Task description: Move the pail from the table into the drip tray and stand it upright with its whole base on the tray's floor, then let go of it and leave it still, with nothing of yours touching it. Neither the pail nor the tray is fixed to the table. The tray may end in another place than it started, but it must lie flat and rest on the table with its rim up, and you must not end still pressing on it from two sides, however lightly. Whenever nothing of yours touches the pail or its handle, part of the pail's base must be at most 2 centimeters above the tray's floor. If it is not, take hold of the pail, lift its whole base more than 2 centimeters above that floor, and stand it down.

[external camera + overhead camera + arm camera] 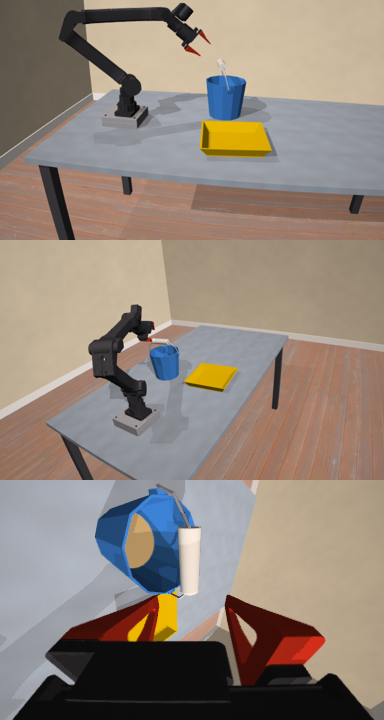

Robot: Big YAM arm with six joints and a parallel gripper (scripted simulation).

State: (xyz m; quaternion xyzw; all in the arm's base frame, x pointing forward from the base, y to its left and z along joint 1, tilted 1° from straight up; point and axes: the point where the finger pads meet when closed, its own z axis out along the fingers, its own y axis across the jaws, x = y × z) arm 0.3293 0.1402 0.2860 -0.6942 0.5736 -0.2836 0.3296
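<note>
Right now the pail handle is 90 mm ahead of my hand, 20 mm to the left of it and 110 mm below it. Round my hand: yellow drip tray 160 mm ahead, 290 mm to the right, 310 mm below; blue pail 100 mm ahead, 20 mm to the left, 170 mm below.
</note>
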